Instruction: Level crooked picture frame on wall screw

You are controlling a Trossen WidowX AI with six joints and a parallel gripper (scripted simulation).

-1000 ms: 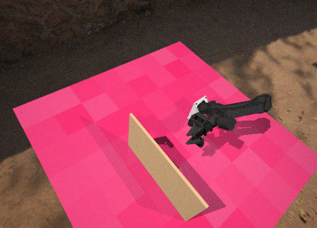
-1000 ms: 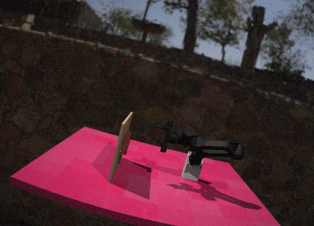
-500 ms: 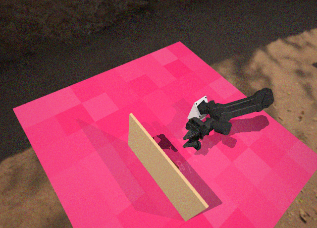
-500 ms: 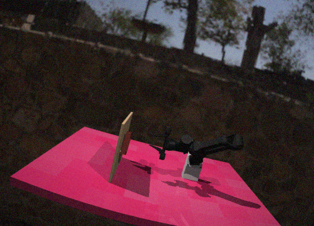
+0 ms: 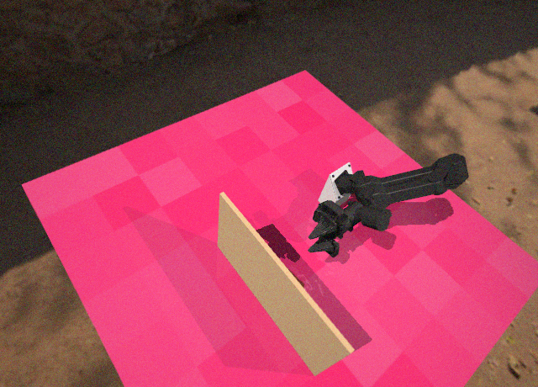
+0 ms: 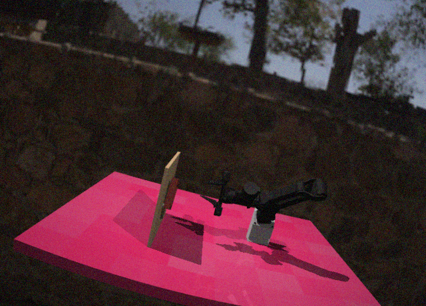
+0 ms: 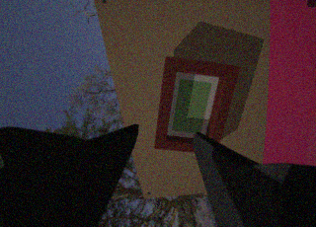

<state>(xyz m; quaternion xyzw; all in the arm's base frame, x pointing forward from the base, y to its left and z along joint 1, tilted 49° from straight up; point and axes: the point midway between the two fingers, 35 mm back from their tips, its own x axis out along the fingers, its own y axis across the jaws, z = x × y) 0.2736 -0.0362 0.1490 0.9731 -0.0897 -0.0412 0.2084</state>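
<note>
The picture frame is 12 cm ahead of my gripper tip and 5 cm below it. Also, from my gripper tip: tan wall panel: 13 cm ahead, 6 cm below.
</note>
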